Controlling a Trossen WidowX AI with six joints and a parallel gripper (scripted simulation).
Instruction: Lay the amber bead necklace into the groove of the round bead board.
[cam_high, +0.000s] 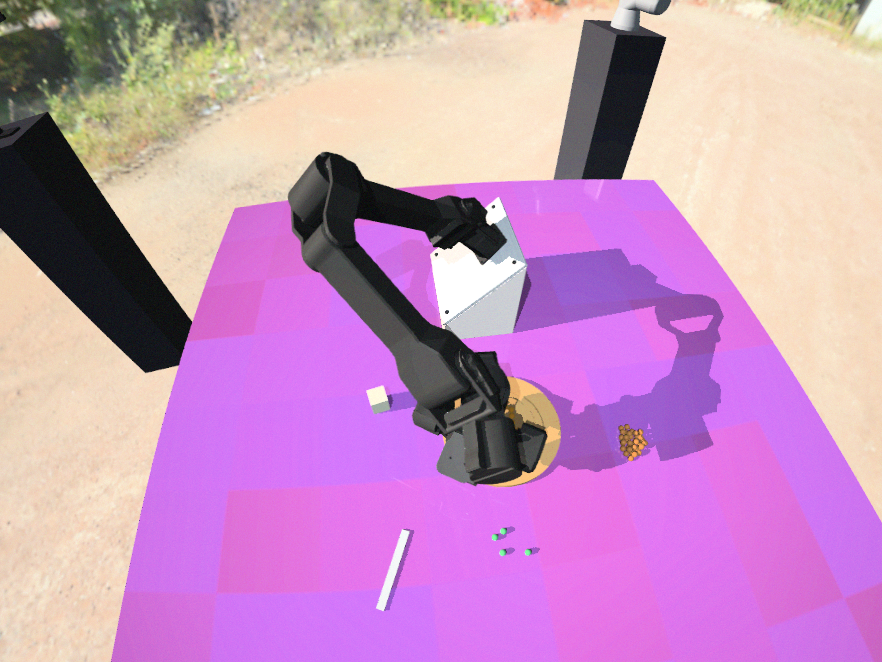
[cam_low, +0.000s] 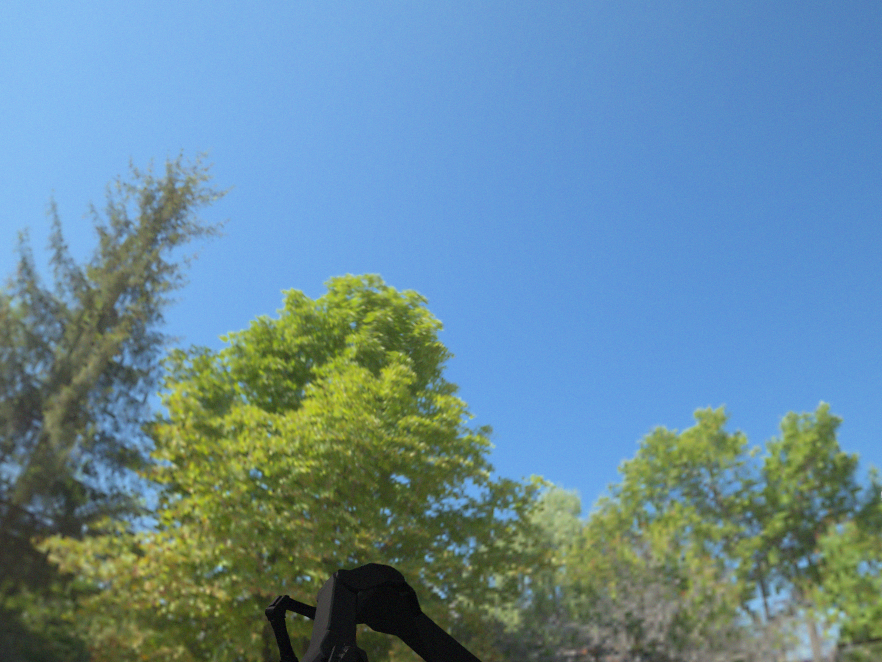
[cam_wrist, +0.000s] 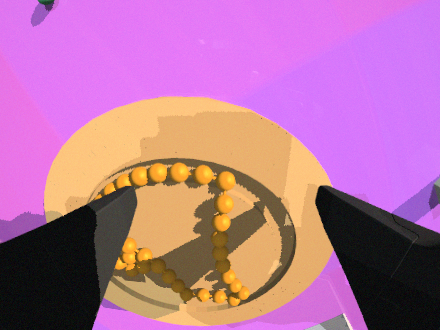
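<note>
My gripper tip is now 6 cm to the right of the round tan bead board, 3 cm past it and 1 cm above it. The rest, counted from my gripper tip: small cream cube 13 cm to the right, 13 cm behind, 1 cm below; then white bar 17 cm to the right, 14 cm ahead, 2 cm below.
</note>
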